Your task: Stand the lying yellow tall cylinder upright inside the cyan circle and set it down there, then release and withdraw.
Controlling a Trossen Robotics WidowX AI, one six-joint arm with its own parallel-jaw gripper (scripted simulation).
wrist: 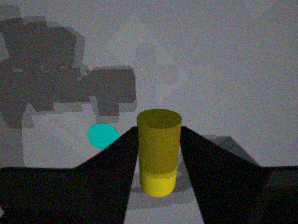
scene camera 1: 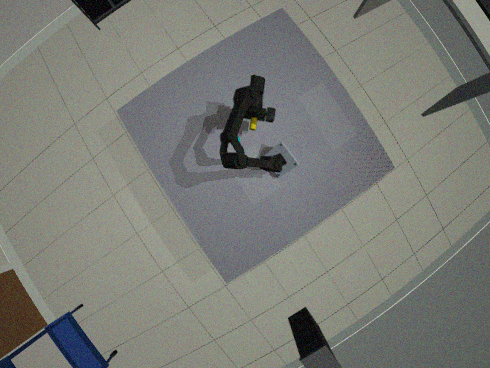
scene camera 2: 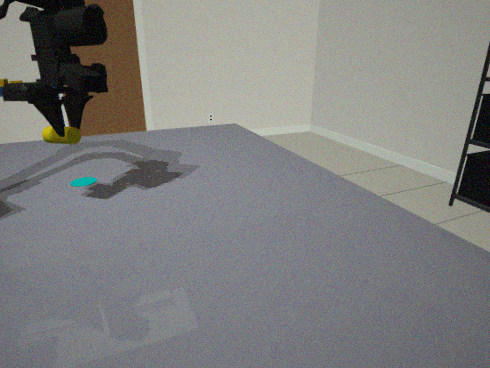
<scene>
My gripper holds a yellow cylinder.
My gripper also shows in the wrist view.
</scene>
